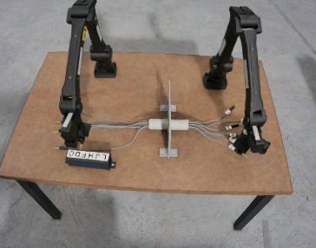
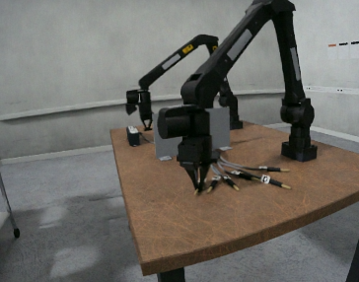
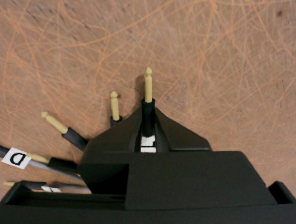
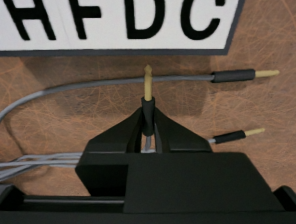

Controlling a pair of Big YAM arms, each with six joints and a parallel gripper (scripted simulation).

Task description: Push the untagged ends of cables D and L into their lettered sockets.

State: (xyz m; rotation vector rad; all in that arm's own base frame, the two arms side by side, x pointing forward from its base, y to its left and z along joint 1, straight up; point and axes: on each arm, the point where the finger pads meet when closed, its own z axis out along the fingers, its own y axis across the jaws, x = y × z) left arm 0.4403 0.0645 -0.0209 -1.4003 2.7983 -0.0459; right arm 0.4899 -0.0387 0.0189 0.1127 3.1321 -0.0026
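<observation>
The tagged cable end is right at my left hand.
</observation>
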